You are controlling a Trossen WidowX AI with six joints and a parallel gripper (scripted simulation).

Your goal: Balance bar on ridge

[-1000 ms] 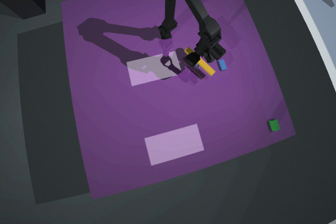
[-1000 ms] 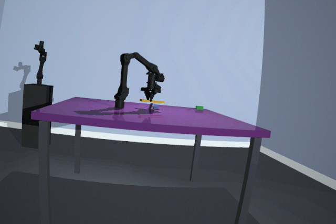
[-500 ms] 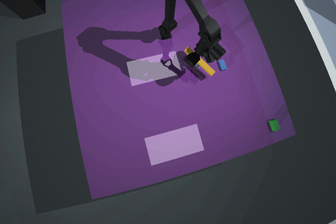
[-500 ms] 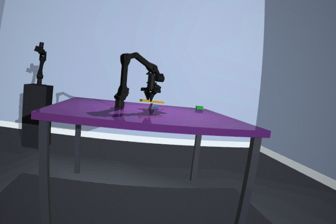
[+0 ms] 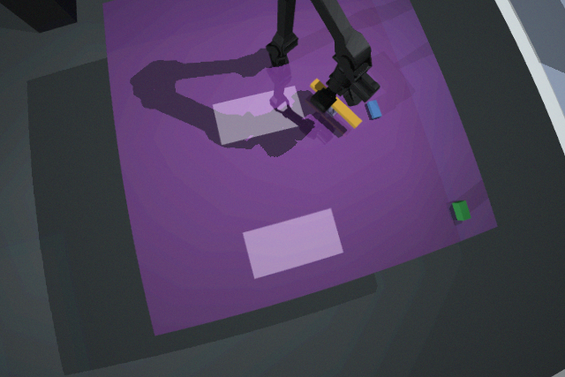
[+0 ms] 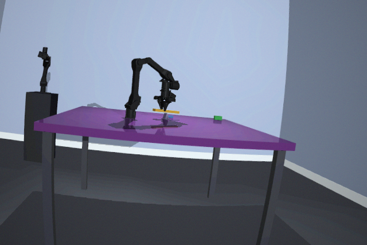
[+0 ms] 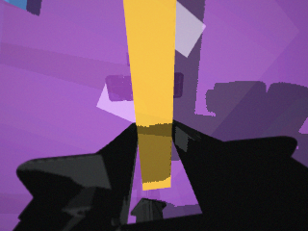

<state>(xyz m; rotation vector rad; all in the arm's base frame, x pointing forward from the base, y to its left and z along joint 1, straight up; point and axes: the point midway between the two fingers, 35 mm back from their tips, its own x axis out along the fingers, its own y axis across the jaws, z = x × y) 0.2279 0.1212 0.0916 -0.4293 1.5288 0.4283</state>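
Now: gripper tip 2 cm short of the grey ridge, 1 cm to the right of it and 1 cm above it. The rest, counted from my gripper tip: green block (51 cm ahead, 38 cm to the left, 4 cm below); yellow bar (2 cm ahead, 1 cm to the left); blue block (17 cm to the left, 6 cm ahead, 5 cm below).
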